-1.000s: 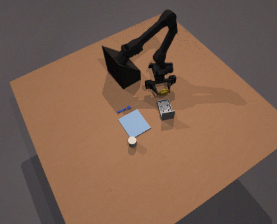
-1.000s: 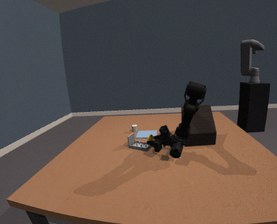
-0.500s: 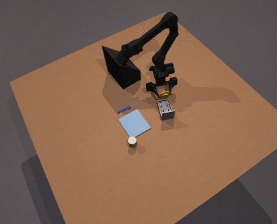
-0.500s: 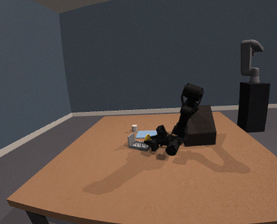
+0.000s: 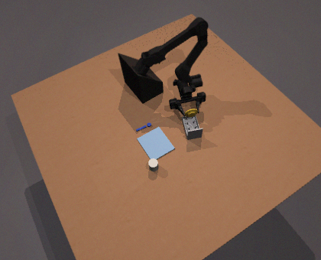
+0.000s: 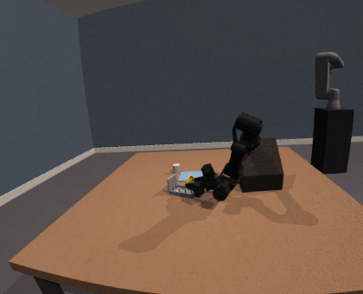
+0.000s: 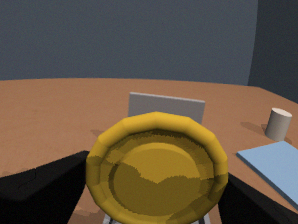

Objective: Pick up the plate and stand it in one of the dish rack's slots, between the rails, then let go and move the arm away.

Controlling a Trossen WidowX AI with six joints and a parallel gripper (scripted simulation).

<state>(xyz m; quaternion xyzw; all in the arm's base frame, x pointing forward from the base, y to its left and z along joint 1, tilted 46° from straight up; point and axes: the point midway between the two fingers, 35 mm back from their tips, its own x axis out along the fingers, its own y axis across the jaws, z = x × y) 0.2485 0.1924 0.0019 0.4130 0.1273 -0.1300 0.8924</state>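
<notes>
Right now the grey dish rack is 4 cm below my gripper tip, 3 cm ahead of it and 2 cm to the right of it. The rest, counted from my gripper tip: light blue mat 22 cm to the right, 7 cm below, 1 cm ahead; yellow plate 1 cm behind; small blue spoon 22 cm to the right, 10 cm behind, 6 cm below.
</notes>
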